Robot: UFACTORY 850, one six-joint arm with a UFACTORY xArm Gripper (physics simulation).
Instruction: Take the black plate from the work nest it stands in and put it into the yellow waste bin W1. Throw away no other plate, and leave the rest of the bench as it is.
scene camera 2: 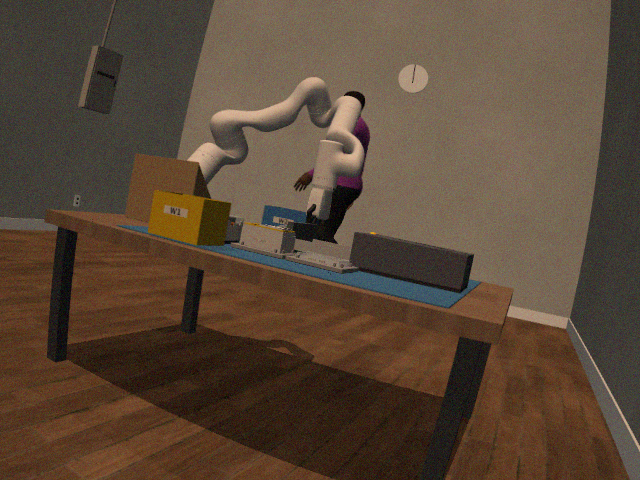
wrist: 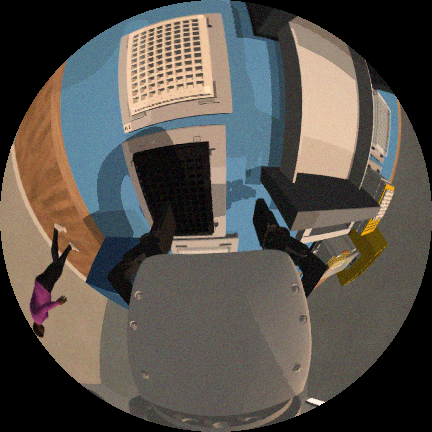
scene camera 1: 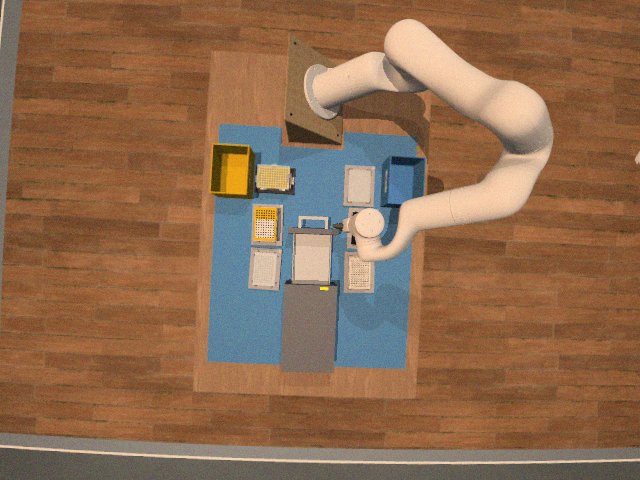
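The black plate (wrist: 177, 185) (scene camera 1: 353, 239) lies flat in its grey work nest (wrist: 218, 150), in the middle of the right-hand column in scene camera 1. The arm's wrist hides most of it there. My gripper (wrist: 213, 211) (scene camera 2: 315, 219) is open and empty, pointing down above the near end of this nest in the wrist view. One finger overlaps the plate's near left corner in that view; the other stands to the right of the nest, beside the drawer front. The yellow waste bin W1 (scene camera 1: 232, 173) (scene camera 2: 175, 222) (wrist: 362, 255) stands across the bench.
An open drawer (scene camera 1: 312, 258) (wrist: 327, 105) with a raised dark front (wrist: 320, 195) is close to the right finger. A pale plate (scene camera 1: 359, 272) (wrist: 170, 62) sits in the neighbouring nest. A blue bin (scene camera 1: 405, 180) (wrist: 112, 265) stands left in the wrist view. A person (scene camera 2: 361, 134) (wrist: 45, 295) stands behind the bench.
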